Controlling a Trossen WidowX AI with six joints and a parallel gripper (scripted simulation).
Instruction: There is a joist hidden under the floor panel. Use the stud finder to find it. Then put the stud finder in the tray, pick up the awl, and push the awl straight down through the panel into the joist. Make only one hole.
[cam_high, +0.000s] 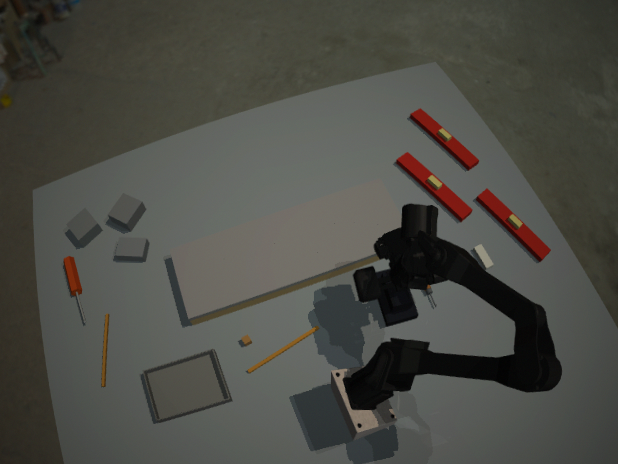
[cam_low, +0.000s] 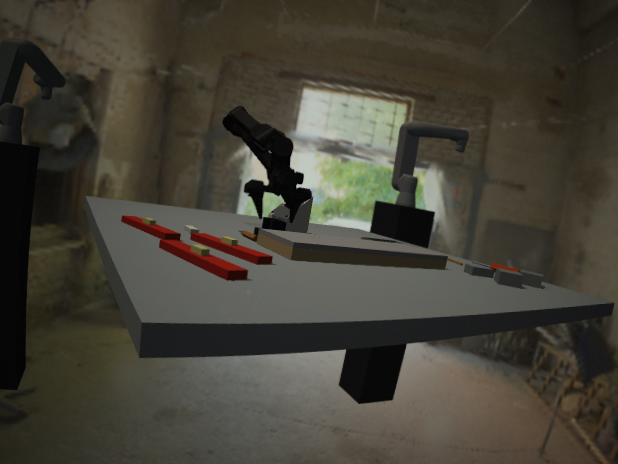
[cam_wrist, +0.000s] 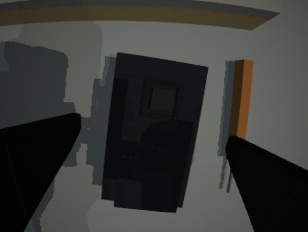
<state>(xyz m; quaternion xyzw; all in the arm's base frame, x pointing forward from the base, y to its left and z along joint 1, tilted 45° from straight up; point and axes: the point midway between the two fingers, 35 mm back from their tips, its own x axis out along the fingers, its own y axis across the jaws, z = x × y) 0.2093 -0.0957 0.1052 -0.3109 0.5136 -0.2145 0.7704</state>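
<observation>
The stud finder lies 10 mm below my gripper tip. Also, from my gripper tip: square light (20 mm ahead); awl (80 mm to the right, 50 mm below, 10 mm behind); small white block (240 mm to the right, 50 mm below, 20 mm ahead).
</observation>
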